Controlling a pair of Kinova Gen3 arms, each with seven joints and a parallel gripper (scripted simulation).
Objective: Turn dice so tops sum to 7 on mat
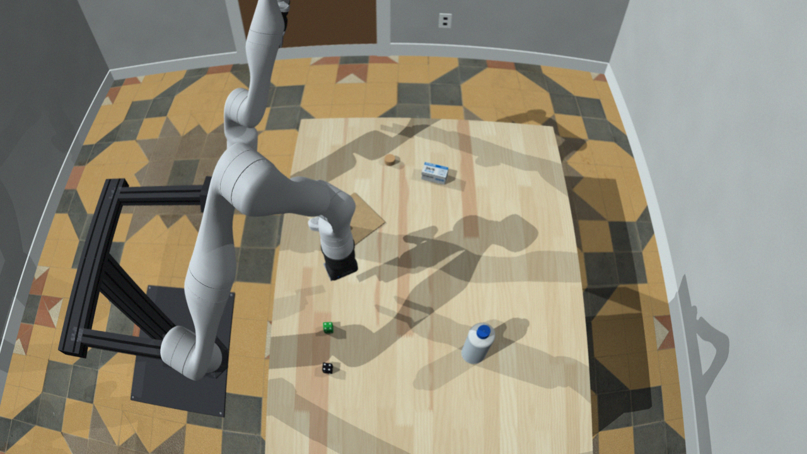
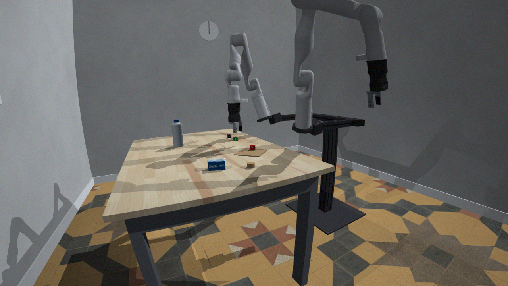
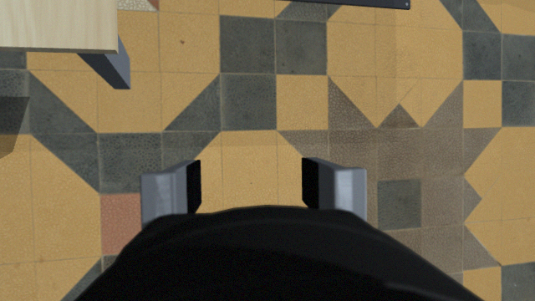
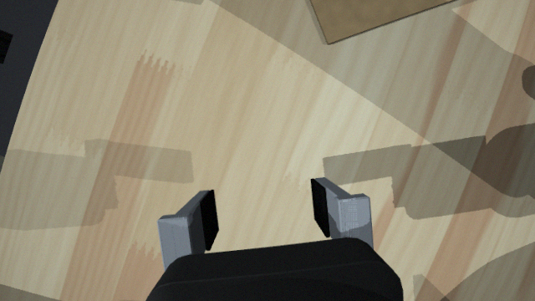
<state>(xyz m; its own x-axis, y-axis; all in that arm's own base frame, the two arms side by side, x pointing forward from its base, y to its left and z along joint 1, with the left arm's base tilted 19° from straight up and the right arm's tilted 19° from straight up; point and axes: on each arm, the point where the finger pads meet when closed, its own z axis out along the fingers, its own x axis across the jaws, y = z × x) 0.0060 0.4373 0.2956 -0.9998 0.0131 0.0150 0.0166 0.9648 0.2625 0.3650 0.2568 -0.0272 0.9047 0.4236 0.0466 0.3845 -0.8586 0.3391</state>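
Observation:
Right now my right hand is 130 mm to the left of the green die, 90 mm above it and 30 mm past it. Also, from my right hand: red die (170 mm to the left, 80 mm below, 30 mm behind); then brown square mat (210 mm to the left, 100 mm below); then black die (250 mm to the right, 90 mm below, 20 mm behind).

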